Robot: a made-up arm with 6 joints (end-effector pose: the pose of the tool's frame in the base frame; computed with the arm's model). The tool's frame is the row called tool. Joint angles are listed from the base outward.
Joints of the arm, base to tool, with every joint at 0 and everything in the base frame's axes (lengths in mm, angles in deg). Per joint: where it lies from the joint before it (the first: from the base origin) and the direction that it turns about. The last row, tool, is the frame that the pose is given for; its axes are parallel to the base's.
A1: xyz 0 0 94.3 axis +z
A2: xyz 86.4 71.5 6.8 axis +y
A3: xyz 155 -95.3 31.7 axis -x
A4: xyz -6.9 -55 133.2 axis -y
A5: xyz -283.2 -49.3 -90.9 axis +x
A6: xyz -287 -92.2 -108 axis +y
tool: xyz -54.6 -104.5 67
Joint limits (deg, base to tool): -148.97..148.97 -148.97..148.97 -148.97..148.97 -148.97..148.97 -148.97..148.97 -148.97..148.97
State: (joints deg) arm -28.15 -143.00 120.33 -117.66 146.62 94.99
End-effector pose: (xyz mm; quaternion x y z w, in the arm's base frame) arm 329.4 374.4 548.3 0.2908 -0.8387 0.3381 0.3125
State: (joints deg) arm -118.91 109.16 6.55 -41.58 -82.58 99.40
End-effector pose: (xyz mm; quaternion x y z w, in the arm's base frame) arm -470.1 -528.6 59.5 0.1738 0.8399 0.5139 0.0144
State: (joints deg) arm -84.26 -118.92 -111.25 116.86 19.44 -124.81
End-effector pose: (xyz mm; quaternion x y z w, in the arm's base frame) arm 266.7 208.8 772.2 -0.4146 0.2031 0.0562 0.8853
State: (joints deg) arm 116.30 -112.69 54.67 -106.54 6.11 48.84
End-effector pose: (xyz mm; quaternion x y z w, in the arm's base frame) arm -68.8 -715.4 1.8 -0.0632 0.4639 0.5411 0.6985
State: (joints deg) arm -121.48 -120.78 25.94 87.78 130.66 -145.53
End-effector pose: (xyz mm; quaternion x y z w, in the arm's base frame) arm -226.4 -255.3 528.9 0.1473 -0.7231 0.6164 0.2745
